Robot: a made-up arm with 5 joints.
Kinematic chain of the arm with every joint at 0, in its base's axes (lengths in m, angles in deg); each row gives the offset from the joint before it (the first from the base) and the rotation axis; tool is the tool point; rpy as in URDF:
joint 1: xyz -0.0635 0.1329 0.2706 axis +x
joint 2: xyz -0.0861 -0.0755 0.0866 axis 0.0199 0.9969 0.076
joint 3: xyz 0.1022 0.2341 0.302 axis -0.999 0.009 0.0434
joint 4: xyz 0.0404 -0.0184 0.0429 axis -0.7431 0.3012 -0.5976
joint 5: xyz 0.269 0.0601 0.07 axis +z
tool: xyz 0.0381 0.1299 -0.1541 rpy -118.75 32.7 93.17
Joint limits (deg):
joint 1: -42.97..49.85
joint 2: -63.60..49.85
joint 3: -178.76..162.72
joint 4: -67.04..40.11
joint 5: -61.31..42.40
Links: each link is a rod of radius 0.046 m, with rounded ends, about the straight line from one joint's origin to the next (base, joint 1, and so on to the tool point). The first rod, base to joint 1, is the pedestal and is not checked.
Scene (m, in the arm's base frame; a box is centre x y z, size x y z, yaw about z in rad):
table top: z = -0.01
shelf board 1: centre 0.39 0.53 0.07 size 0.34 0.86 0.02 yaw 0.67
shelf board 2: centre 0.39 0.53 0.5 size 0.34 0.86 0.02 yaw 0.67
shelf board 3: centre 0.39 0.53 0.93 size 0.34 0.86 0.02 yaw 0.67
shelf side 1: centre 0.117 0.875 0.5 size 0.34 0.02 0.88 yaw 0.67
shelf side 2: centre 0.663 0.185 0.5 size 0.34 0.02 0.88 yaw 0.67
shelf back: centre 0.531 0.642 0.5 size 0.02 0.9 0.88 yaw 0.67
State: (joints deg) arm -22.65 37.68 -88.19 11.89 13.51
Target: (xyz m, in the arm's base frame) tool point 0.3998 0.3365 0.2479
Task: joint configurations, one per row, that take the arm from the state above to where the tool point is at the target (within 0.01 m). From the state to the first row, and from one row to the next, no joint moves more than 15 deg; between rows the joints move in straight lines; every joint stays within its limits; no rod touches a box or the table.
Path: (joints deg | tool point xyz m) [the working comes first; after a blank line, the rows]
Joints at the target: -28.15 49.85 -137.12 21.91 42.40
Straight joint move there: clear.

1: -24.03 40.72 -100.42 14.39 20.73 | 0.4333 0.4046 0.2991
2: -25.40 43.76 -112.65 16.90 27.96 | 0.4251 0.3817 0.2823
3: -26.78 46.81 -124.89 19.40 35.18 | 0.4139 0.3586 0.2652
4: -28.15 49.85 -137.12 21.91 42.40 | 0.3998 0.3365 0.2479

